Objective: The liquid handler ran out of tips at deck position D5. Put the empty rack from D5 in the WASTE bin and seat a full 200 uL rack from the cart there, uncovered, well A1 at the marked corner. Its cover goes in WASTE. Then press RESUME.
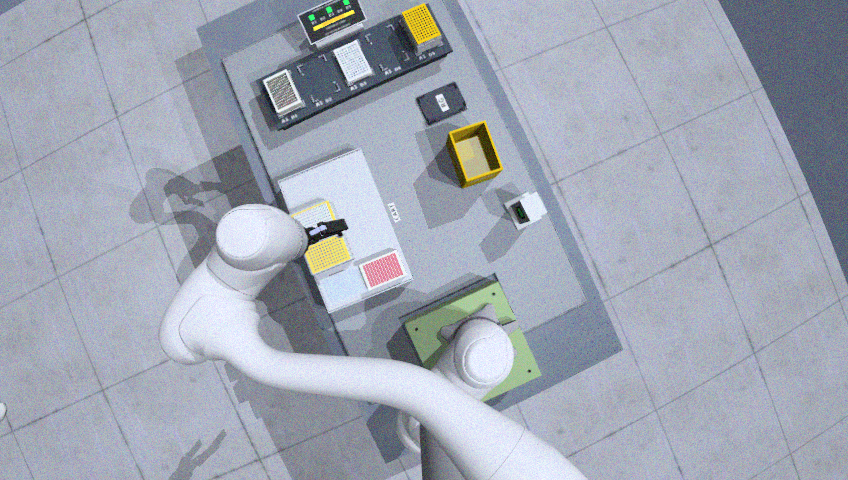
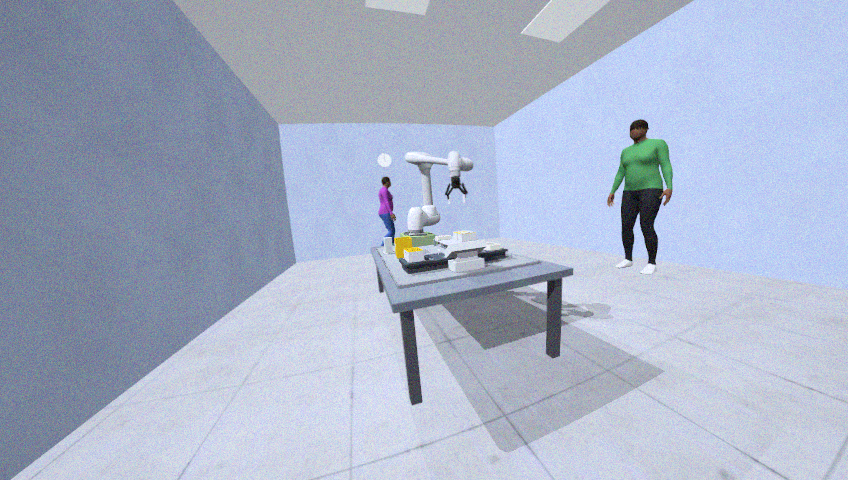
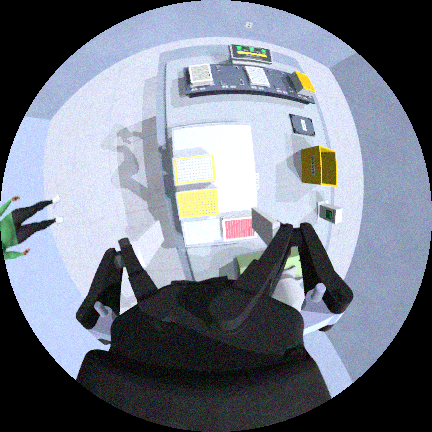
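Where they show: gripper, fingertip midpoint: [image 2: 457, 203] [image 3: 205, 224]; arm's base at its link origin: [image 2: 415, 234] [image 3: 277, 283].
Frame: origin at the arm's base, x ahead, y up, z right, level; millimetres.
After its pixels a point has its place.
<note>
My gripper [image 1: 326, 230] [image 2: 457, 201] @[y 271, x 458, z -254 mm] [image 3: 205, 224] @[y 271, x 458, z -254 mm] is open and empty, high above the cart side of the table. The yellow-topped rack [image 1: 421, 24] @[y 17, x 969, z 301 mm] [image 2: 413, 254] @[y -1, x 1036, z 319 mm] [image 3: 303, 82] @[y 17, x 952, z 280 mm] sits at D5, the right end of the dark deck [image 1: 312, 77] @[y -44, x 998, z -86 mm] [image 3: 230, 90] @[y -52, x 883, z -85 mm]. On the white cart [image 1: 333, 172] @[y -38, x 676, z -162 mm] [image 3: 230, 145] @[y -39, x 623, z -140 mm] stand a yellow-edged pale rack [image 1: 313, 213] @[y 32, x 573, z -265 mm] [image 3: 195, 169] @[y 32, x 552, z -270 mm], a yellow rack [image 1: 328, 254] @[y 32, x 443, z -279 mm] [image 3: 197, 203] @[y 32, x 450, z -283 mm] and a red rack [image 1: 382, 270] @[y -17, x 328, z -161 mm] [image 3: 239, 228] @[y -14, x 326, z -160 mm]. Covers and tip fill are too unclear to tell. The yellow WASTE bin [image 1: 483, 178] @[y -14, x 439, z 248 mm] [image 2: 402, 247] @[y -22, x 597, z 280 mm] [image 3: 311, 167] @[y -19, x 516, z 194 mm] stands right of the cart.
A screen [image 1: 331, 23] @[y 17, x 1106, z 47 mm] [image 3: 251, 53] @[y 18, x 1110, z 55 mm] with green marks and a yellow bar stands behind the deck. Other racks [image 1: 282, 91] @[y -18, x 989, z -192 mm] [image 1: 352, 61] @[y -29, x 979, z 54 mm] sit at D1 and D3. A dark labelled pad [image 1: 441, 102] @[y -91, x 740, z 262 mm] [image 3: 302, 125] @[y -92, x 733, z 258 mm] and a white device [image 1: 526, 209] @[y 31, x 293, z 310 mm] [image 3: 329, 213] @[y -4, x 299, z 298 mm] are on the right.
</note>
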